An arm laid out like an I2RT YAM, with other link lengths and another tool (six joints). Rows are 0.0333 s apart.
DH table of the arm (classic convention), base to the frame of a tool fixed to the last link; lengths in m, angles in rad. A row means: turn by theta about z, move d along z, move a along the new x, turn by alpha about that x. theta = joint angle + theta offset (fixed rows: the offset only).
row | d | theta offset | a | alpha
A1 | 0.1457 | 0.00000 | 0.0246 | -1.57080
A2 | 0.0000 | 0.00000 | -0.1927 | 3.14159
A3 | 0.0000 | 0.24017 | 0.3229 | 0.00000
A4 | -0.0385 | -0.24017 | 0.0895 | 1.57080
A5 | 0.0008 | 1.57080 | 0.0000 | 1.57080
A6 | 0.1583 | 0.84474 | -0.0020 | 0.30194
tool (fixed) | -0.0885 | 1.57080 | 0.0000 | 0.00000
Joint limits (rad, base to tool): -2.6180..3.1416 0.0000..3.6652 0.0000..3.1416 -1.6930..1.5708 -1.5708..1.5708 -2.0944..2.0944
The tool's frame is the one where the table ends.
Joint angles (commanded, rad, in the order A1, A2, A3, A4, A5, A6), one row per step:
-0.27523, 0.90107, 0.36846, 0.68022, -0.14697, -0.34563
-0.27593, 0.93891, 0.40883, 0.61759, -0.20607, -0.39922
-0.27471, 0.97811, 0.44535, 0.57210, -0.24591, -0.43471
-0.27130, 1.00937, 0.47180, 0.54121, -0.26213, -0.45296
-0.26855, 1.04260, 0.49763, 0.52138, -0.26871, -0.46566
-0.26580, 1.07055, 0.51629, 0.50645, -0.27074, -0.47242
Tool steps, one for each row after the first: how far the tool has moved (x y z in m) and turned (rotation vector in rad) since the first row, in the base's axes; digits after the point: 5 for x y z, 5 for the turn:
0.00512, 0.00136, -0.00539, -0.04331, 0.06489, 0.05179
0.00986, 0.00253, -0.01008, -0.06803, 0.11345, 0.09083
0.01353, 0.00360, -0.01416, -0.07651, 0.14801, 0.11076
0.01746, 0.00379, -0.01756, -0.08114, 0.17421, 0.12083
0.02048, 0.00407, -0.02164, -0.08049, 0.19731, 0.12679

